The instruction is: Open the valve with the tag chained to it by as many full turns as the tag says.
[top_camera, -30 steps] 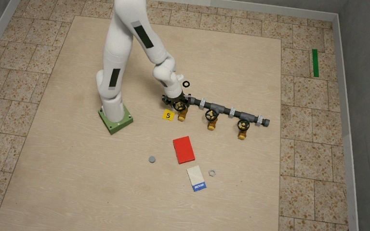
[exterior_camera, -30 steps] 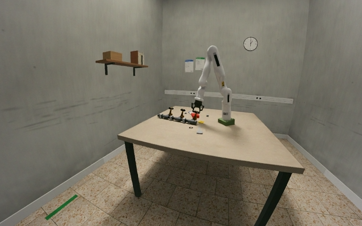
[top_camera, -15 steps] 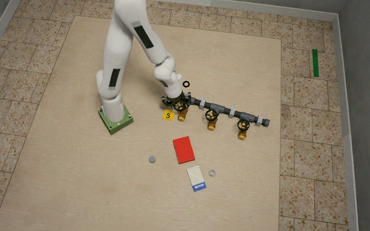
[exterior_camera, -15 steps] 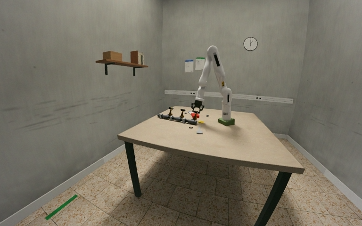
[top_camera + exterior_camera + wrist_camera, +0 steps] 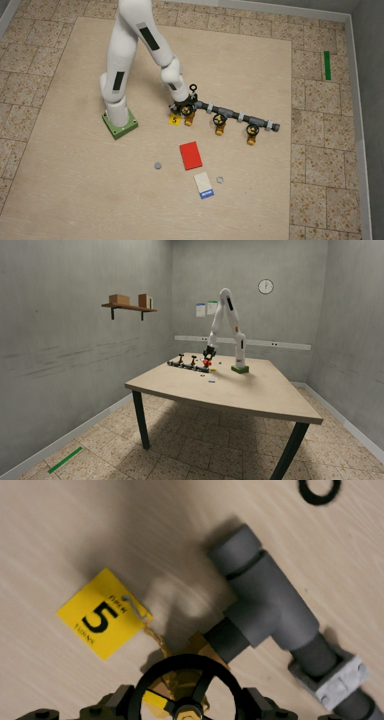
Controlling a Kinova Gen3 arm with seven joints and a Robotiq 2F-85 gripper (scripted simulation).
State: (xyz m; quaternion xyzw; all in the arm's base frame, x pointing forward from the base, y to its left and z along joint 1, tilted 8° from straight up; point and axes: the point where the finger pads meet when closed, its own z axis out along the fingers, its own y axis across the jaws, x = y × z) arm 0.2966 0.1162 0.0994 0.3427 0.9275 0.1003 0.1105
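Now: the yellow tag 110 mm below my hand, 60 mm behind it and 10 mm to the right of it. From my hand the other things lie so: blue card: 290 mm to the right, 190 mm ahead, 100 mm below; then red block: 180 mm to the right, 100 mm below, 80 mm ahead; then grey disc: 270 mm to the right, 100 mm below, 50 mm behind.
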